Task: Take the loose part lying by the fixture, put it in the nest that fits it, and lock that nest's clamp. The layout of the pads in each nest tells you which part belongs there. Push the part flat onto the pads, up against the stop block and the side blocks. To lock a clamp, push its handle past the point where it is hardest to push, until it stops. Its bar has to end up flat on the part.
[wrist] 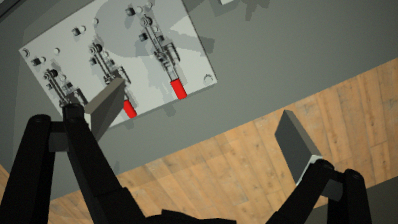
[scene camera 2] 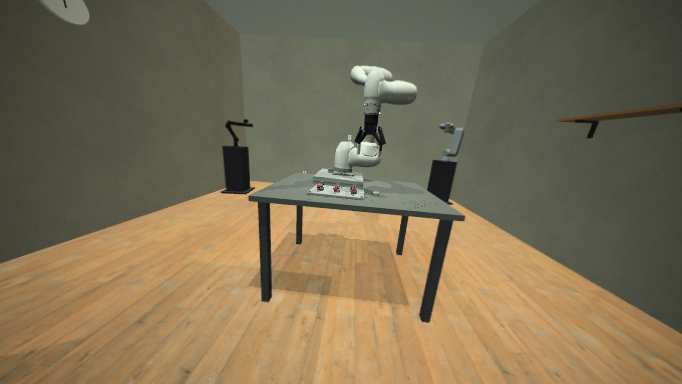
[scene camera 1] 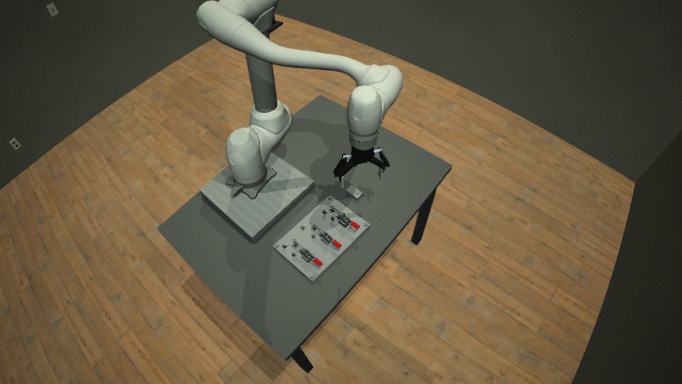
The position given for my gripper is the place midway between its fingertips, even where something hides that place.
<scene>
I see my gripper (scene camera 1: 361,181) and a plate (scene camera 1: 327,253).
My gripper shows as well in the wrist view (wrist: 203,108). The plate is seen too in the wrist view (wrist: 150,87).
</scene>
